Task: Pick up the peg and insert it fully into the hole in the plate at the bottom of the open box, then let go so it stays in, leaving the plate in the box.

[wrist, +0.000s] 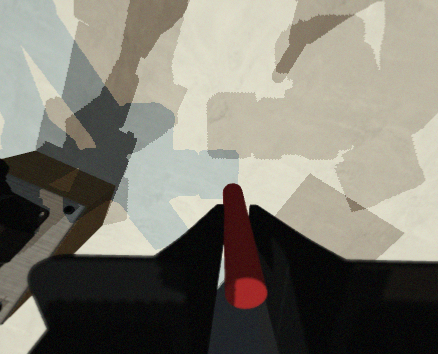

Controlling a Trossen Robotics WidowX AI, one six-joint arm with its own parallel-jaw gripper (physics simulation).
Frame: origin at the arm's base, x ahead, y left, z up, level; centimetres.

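Seen in the pictures: gripper, fingertip midpoint: (236, 212).
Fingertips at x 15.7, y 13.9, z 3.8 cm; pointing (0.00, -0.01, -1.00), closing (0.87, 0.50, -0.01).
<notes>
A point is followed by its place in that frame.
The red peg (242, 250) @[x 15.6, y 14.2, z 7.3 cm] stands roughly upright between the black fingers, its bright round top toward the camera and its dark lower end just past the fingertips. My gripper (236, 212) @[x 15.7, y 13.8, z 3.8 cm] is shut on the peg and holds it above the table; the lower end stands apart from the shadows on the surface. The open box (75, 175) @[x 1.3, y 2.7, z -7.9 cm] shows in part at the left edge, to the left of the gripper, with brown wooden walls. Inside it lies a brushed grey plate (37, 250) @[x 4.5, y 0.2, z 0.1 cm], partly in deep shadow, with small dark round spots. Which of them is the hole for the peg, I cannot tell.
The table top (220, 50) @[x 9.4, y 22.3, z -9.3 cm] has a cream, beige and pale blue patched pattern, crossed by darker shadows. The box's near right corner lies beside the left finger in the view, and its left part is cut off by the view's edge.
</notes>
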